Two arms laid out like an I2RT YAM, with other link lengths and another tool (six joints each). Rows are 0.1 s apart.
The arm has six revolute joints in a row. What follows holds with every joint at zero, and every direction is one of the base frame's. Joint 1 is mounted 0.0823 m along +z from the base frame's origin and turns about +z. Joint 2 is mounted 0.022 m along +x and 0.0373 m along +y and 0.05 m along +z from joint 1 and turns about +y. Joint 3 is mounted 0.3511 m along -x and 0.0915 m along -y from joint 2 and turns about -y. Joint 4 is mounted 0.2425 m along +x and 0.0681 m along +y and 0.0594 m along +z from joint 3 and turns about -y. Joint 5 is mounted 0.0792 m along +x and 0.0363 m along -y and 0.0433 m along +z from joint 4 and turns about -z. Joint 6 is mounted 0.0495 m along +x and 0.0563 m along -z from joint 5 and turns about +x. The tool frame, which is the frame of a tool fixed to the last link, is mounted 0.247 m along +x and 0.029 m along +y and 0.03 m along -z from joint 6; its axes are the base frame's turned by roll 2.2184, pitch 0.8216 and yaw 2.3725 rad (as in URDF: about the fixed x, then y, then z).
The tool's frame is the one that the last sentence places.
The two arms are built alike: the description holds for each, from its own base.
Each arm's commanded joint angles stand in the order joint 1, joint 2, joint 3, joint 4, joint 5, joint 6.
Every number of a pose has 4 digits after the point.
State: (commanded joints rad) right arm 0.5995 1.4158 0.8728 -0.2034 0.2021 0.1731; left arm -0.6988 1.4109 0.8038 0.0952 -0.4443 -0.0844
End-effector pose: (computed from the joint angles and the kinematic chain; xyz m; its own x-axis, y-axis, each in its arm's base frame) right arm 0.4049 0.2175 0.1216 -0.9601 0.1661 -0.2249 0.0648 0.9147 0.3990; left arm 0.4424 -0.2034 0.1855 -0.5983 0.7118 -0.3681 0.4358 0.6745 0.5960
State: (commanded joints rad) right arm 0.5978 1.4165 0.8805 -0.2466 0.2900 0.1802; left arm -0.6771 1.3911 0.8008 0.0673 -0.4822 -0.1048
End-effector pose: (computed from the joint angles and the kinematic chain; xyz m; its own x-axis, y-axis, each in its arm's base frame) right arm 0.4099 0.1887 0.1170 -0.9460 0.2175 -0.2404 0.1283 0.9321 0.3387; left arm 0.4423 -0.1787 0.1876 -0.6423 0.6735 -0.3659 0.3919 0.6988 0.5985
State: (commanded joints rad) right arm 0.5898 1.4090 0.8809 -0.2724 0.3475 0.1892; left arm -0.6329 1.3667 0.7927 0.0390 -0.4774 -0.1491
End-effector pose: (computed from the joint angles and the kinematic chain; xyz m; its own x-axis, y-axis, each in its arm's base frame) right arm 0.4128 0.1664 0.1169 -0.9312 0.2594 -0.2559 0.1769 0.9358 0.3049; left arm 0.4412 -0.1558 0.1849 -0.6868 0.6211 -0.3776 0.3577 0.7410 0.5682
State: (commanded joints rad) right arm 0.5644 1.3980 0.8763 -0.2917 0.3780 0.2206; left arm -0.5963 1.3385 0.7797 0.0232 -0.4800 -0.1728
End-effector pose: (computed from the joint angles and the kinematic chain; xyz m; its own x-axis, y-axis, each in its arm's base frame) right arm 0.4148 0.1449 0.1170 -0.9117 0.3212 -0.2561 0.2400 0.9224 0.3025; left arm 0.4392 -0.1346 0.1858 -0.7170 0.5788 -0.3885 0.3210 0.7689 0.5530
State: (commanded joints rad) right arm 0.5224 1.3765 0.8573 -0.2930 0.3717 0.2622; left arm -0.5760 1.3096 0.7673 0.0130 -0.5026 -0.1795
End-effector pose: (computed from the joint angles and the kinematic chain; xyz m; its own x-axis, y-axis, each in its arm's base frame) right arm 0.4146 0.1271 0.1169 -0.8889 0.3892 -0.2417 0.3004 0.8934 0.3340; left arm 0.4361 -0.1154 0.1905 -0.7366 0.5477 -0.3968 0.2815 0.7817 0.5565
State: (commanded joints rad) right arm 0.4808 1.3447 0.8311 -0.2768 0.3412 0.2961; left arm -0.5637 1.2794 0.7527 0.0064 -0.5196 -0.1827
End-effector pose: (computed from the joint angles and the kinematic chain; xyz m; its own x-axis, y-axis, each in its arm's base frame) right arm 0.4136 0.1174 0.1202 -0.8690 0.4400 -0.2263 0.3353 0.8600 0.3846; left arm 0.4315 -0.1014 0.1950 -0.7470 0.5264 -0.4061 0.2524 0.7896 0.5593
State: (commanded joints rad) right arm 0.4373 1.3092 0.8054 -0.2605 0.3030 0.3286; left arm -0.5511 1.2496 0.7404 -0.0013 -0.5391 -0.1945
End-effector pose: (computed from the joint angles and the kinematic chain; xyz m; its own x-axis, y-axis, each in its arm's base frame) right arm 0.4120 0.1093 0.1250 -0.8491 0.4856 -0.2081 0.3626 0.8221 0.4388; left arm 0.4269 -0.0872 0.1998 -0.7590 0.4972 -0.4204 0.2172 0.8020 0.5564
